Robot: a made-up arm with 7 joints.
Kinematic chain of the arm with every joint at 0, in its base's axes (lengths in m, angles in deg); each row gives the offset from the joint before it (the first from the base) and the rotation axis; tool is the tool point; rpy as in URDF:
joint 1: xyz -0.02 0 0.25 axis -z
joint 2: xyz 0 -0.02 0.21 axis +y
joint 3: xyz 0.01 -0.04 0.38 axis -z
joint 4: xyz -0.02 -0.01 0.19 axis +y
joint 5: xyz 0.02 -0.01 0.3 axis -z
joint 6: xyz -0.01 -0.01 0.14 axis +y
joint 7: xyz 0.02 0 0.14 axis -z
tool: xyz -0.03 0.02 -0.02 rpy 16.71 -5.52 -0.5
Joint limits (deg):
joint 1: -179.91..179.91
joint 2: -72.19..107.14
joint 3: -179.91..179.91
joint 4: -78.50..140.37
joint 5: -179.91..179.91
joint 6: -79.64..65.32
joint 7: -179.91..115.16
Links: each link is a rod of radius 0.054 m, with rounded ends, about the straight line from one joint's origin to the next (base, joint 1, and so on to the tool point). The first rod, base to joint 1, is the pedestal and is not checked.
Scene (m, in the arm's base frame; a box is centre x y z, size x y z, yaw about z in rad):
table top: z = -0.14
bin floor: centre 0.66 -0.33 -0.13 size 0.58 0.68 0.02 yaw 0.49
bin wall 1: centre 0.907 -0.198 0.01 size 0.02 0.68 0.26 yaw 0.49
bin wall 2: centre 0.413 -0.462 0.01 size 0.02 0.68 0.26 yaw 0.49
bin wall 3: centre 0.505 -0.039 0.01 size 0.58 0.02 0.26 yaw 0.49
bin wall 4: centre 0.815 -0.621 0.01 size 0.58 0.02 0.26 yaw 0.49
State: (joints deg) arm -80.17 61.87 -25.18 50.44 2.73 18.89 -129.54
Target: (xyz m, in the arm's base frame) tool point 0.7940 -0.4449 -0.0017
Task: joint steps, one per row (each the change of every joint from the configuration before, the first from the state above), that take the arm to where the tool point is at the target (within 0.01 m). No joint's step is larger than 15 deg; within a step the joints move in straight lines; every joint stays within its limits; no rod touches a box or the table.
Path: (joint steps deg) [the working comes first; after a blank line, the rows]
Joints at the target: 15.88 95.05 11.28 42.37 6.45 12.72 -128.43
Straight joint move there: touches bin wall 1.

1: 13.43 0.40 5.42 1.50 0.32 0.45 -0.15
2: 13.43 0.41 5.43 1.51 0.32 0.46 -0.15
3: 13.43 0.40 5.42 1.50 0.32 0.45 -0.14
4: 13.43 0.41 5.43 1.50 0.32 0.45 -0.15
5: 13.43 0.40 5.42 1.51 0.32 0.45 -0.15
6: 13.43 0.41 5.43 1.50 0.32 0.46 -0.15
7: 13.43 0.40 5.42 1.50 0.32 0.45 -0.14
8: 0.68 10.12 -0.50 -6.20 0.49 -3.11 0.71
9: 0.68 10.12 -0.50 -6.19 0.50 -3.11 0.72
10: 0.68 10.11 -0.51 -6.20 0.49 -3.12 0.71

